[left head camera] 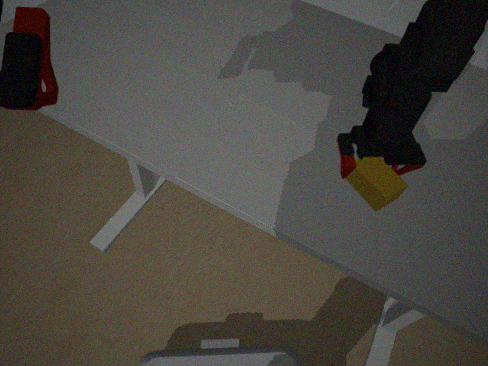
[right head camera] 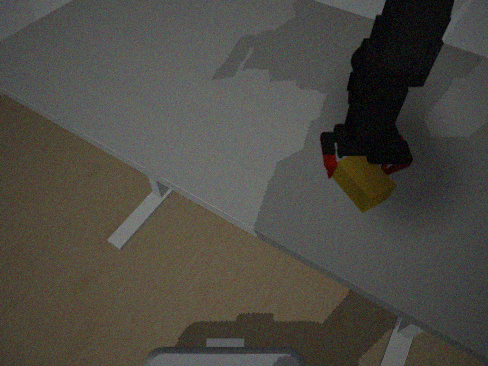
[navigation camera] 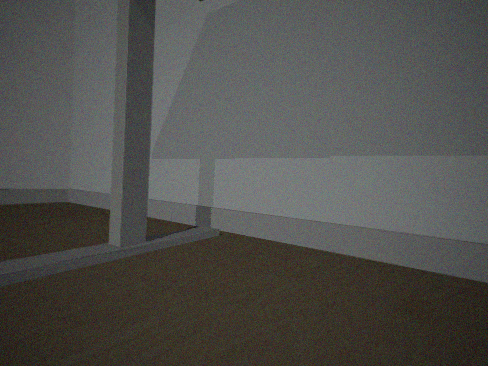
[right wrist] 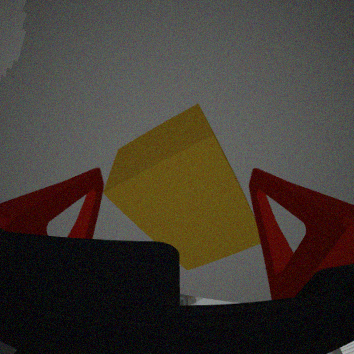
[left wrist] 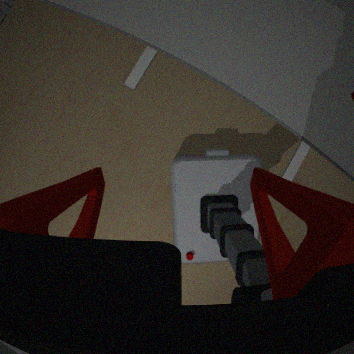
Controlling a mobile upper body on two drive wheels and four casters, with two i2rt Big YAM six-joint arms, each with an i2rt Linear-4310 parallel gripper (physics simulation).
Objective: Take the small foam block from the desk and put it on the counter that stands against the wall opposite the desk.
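Frame: origin at the left arm's base, x down, y back, z left, level; metres.
Seen in the pictures: left gripper, between the fingertips: (left wrist: 177, 175); right gripper, between the fingertips: (left head camera: 367, 175) (right head camera: 355, 175) (right wrist: 175, 176).
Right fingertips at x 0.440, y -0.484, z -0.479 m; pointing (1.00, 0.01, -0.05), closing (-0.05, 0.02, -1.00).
Pixels of each thing's top centre, then the offset from my right fingertips to it. "spot": a spot on its surface instead. Level surfaces: height alone.
- yellow foam block, centre of its top: (right wrist: 196, 222) (right head camera: 366, 173) (left head camera: 379, 173) dx -0.026, dy +0.014, dz -0.010 m
- grey desk, height of its surface: dx +0.019 m
- desk leg, a spot on its surface: (navigation camera: 132, 125) spot: dx +0.629, dy -0.574, dz +0.581 m
The yellow foam block (left head camera: 377, 182) (right head camera: 365, 182) (right wrist: 182, 200) is on the grey desk (left head camera: 200, 125) (right head camera: 200, 130), turned at an angle. My right gripper (left head camera: 382, 172) (right head camera: 359, 171) (right wrist: 175, 176) is open, with its red fingers on either side of the block. In the right wrist view the block lies between the fingertips, its left corner close to the left finger and its right side close to the right finger. My left gripper (left wrist: 177, 175) is open and empty, high up; one side of it shows at the top left of the left head camera view. The counter does not show.
White desk legs (left head camera: 122, 220) (right head camera: 132, 225) (left wrist: 141, 67) stand on the brown floor under the desk's near edge. My own white base (left head camera: 220, 357) (left wrist: 215, 180) is close to that edge. In the navigation camera view a desk leg (navigation camera: 132, 125) with a long foot stands before a pale wall (navigation camera: 300, 190).
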